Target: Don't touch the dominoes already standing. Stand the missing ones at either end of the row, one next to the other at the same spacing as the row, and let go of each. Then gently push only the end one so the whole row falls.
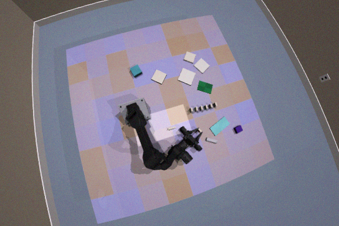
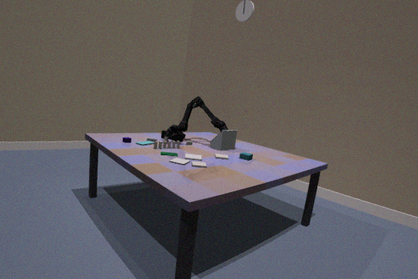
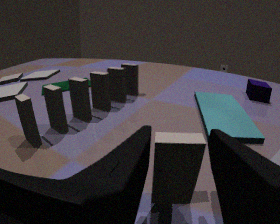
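Now: gripper tip 150 mm short of the teal plate, 30 mm to the left of it and 40 mm above it. Also, from my gripper tip: green plate (170 mm ahead, 260 mm to the left, 50 mm below); then teal block (260 mm behind, 550 mm to the left, 30 mm below); then purple cube (260 mm ahead, 110 mm to the right, 30 mm below).
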